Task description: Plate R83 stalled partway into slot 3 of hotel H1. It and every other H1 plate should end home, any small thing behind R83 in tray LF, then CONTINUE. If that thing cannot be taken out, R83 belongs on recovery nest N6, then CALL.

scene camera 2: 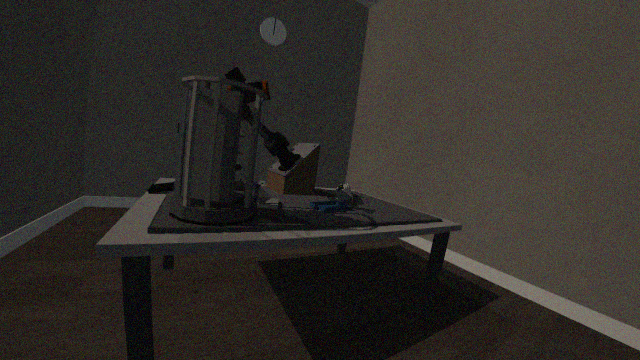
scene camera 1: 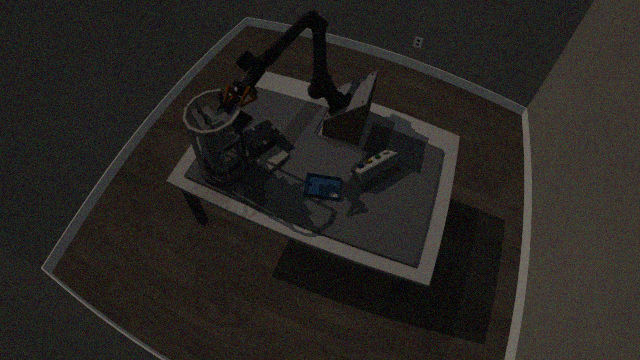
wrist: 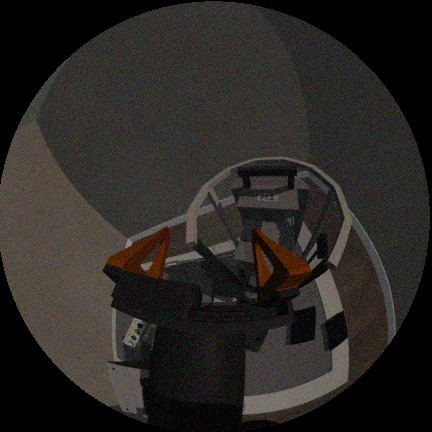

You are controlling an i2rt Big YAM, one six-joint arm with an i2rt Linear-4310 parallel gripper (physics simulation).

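Frame: origin at the arm's base, x right, y ahead, z up, level; centimetres.
Seen in the pictures: gripper, fingertip midpoint: [scene camera 2: 251, 93] [scene camera 1: 231, 105] [wrist: 209, 231]; arm's base at its link origin: [scene camera 2: 290, 163] [scene camera 1: 340, 104].
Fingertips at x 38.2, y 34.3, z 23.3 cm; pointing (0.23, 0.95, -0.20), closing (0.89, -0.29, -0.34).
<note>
Offsets run from my fingertips to a thing's top centre. "spot": to the spot under its first point.
Hotel H1 {spot: dz -3.1, dx +8.9, dy +2.9 cm} [wrist: 267, 201] is the grey tower with a dark top handle, inside a round cage with a pale rim [scene camera 1: 185, 116] [scene camera 2: 189, 145] [wrist: 345, 215]. Its label is too blurred to read now. My gripper [scene camera 1: 239, 95] [wrist: 209, 231] has orange fingers and is open and empty, high at the cage's rim on the arm's side. In scene camera 2 the gripper shows behind the cage top. R83, slot 3, the other plates and any small thing behind R83 cannot be made out. A blue tray {dz -36.7, dx -38.7, dy +2.9 cm} [scene camera 1: 320, 186] [scene camera 2: 327, 206] lies on the mat; its label is not readable.
A white button box {dz -30.1, dx -59.8, dy -11.7 cm} [scene camera 1: 375, 162] [wrist: 134, 332] stands right of the blue tray. Dark equipment {dz -30.9, dx -4.9, dy -14.0 cm} [scene camera 1: 265, 136] with a pale block {dz -37.0, dx -13.3, dy -6.0 cm} [scene camera 1: 278, 160] stands beside the cage. The arm's wedge-shaped base [scene camera 1: 345, 126] [scene camera 2: 302, 175] is at the back. Black pads {dz -37.0, dx +11.1, dy -23.6 cm} [wrist: 302, 325] {dz -36.8, dx +21.8, dy -35.1 cm} [wrist: 336, 330] lie near the table edge.
</note>
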